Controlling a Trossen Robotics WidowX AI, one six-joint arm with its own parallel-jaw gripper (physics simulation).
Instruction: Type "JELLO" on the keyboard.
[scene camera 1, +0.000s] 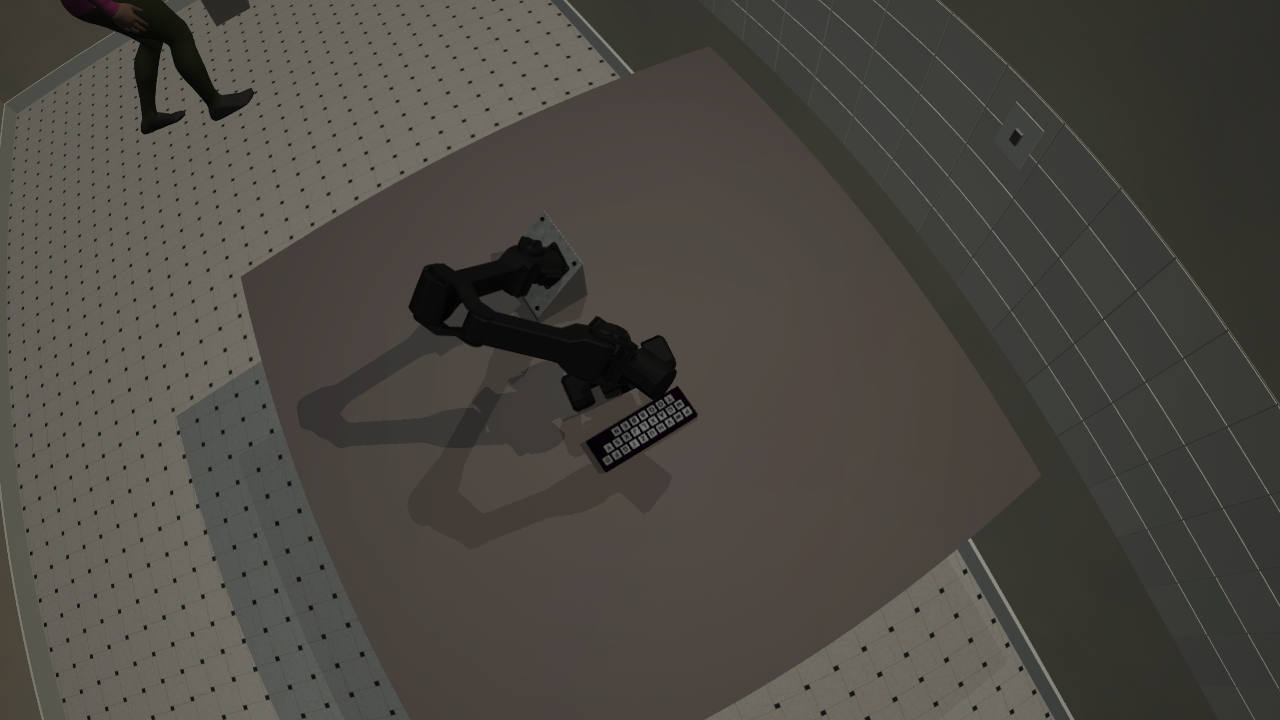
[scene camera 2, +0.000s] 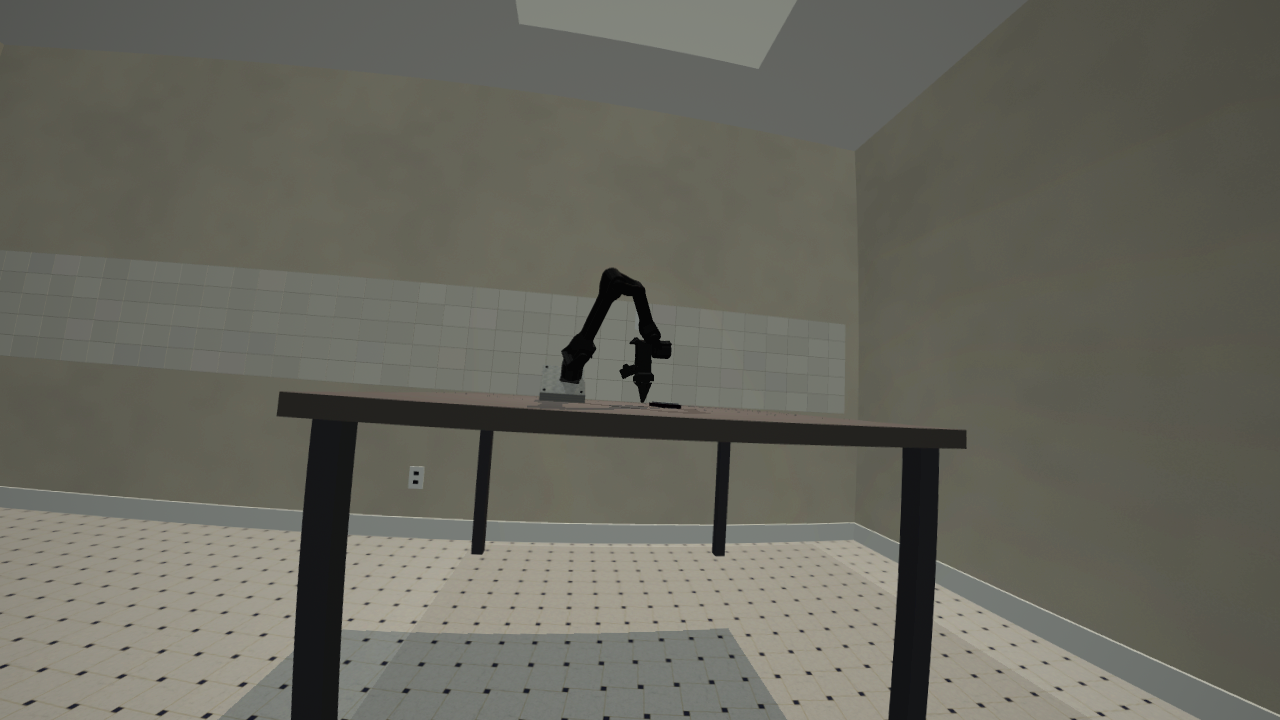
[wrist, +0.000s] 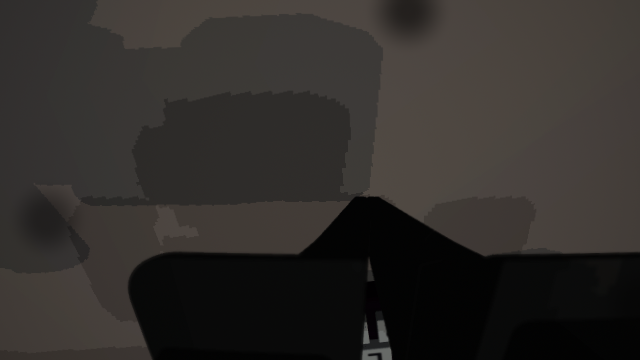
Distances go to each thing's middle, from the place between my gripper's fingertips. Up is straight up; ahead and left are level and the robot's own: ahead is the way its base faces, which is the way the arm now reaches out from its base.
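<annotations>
There is the black keyboard (scene camera 1: 651, 423), and it is 8 cm ahead of my hand.
</annotations>
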